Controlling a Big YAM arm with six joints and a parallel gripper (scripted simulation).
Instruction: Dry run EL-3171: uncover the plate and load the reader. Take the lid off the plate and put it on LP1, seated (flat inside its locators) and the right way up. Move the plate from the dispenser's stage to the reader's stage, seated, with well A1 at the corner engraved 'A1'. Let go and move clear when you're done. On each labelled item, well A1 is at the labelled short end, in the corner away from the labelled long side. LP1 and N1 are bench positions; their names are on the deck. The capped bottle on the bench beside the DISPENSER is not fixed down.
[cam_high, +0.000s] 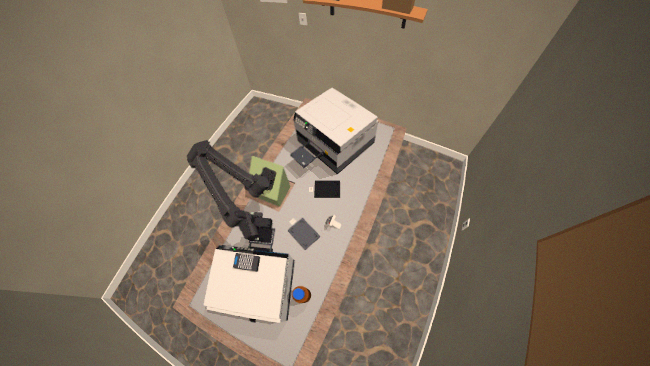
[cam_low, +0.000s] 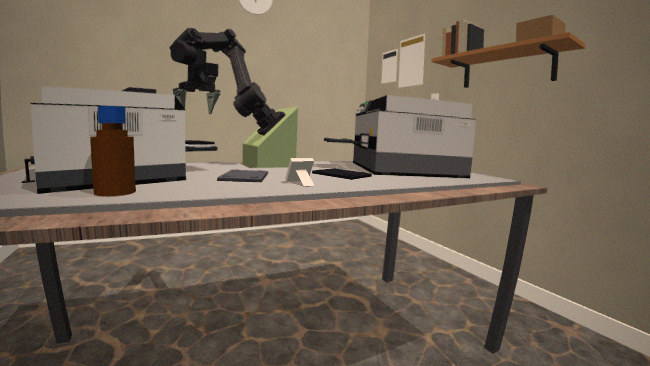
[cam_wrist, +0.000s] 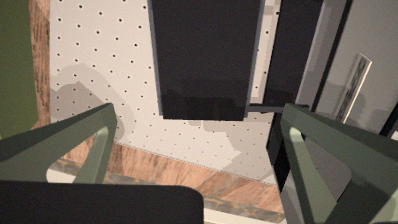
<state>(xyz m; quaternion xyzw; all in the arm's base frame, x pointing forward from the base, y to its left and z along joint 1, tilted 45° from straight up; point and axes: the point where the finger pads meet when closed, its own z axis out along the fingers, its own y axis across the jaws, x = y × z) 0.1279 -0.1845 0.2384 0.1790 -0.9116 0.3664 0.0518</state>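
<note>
Now: hand 10 cm above the dark lid, 1 cm to the left of it and 1 cm past it. From my hand the other things lie so: lidded white well plate: 11 cm below, 1 cm to the right, 1 cm behind; brown capped bottle: 34 cm ahead, 19 cm to the right, 8 cm below; grey pad: 19 cm below, 18 cm ahead, 13 cm to the left.
</note>
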